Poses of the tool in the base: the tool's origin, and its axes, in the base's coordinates. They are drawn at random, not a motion.
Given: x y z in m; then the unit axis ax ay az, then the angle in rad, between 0 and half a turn.
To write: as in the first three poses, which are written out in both.
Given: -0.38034 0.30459 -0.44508 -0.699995 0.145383 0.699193 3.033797
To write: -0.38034 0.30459 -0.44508 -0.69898 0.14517 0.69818 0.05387
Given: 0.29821 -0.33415 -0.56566 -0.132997 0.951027 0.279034 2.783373
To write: 0.29821 -0.33415 -0.56566 -0.13087 0.93581 0.27457 0.17815
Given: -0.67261 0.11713 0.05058 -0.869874 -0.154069 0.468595 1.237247
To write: -0.67261 0.11713 0.05058 -0.50445 -0.08935 0.27175 0.81468
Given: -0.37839 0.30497 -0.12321 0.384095 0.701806 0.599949 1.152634
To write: -0.37839 0.30497 -0.12321 0.20931 0.38244 0.32694 0.83848
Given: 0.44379 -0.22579 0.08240 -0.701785 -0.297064 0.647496 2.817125
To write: 0.44379 -0.22579 0.08240 -0.69257 -0.29316 0.63899 0.16152
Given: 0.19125 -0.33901 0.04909 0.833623 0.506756 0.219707 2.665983
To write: 0.19125 -0.33901 0.04909 0.81016 0.49249 0.21352 0.23557
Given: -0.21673 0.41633 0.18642 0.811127 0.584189 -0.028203 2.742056
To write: -0.21673 0.41633 0.18642 0.79500 0.57257 -0.02764 0.19844
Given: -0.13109 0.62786 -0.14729 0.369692 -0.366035 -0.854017 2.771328
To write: -0.13109 0.62786 -0.14729 0.36337 -0.35978 -0.83942 0.18408
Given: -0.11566 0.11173 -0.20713 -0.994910 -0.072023 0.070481 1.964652
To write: -0.11566 0.11173 -0.20713 -0.82756 -0.05991 0.05863 0.55509
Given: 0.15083 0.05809 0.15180 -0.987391 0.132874 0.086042 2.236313
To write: 0.15083 0.05809 0.15180 -0.88796 0.11949 0.07738 0.43734
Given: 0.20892 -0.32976 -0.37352 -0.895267 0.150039 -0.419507 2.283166
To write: 0.20892 -0.32976 -0.37352 -0.81406 0.13643 -0.38145 0.41616
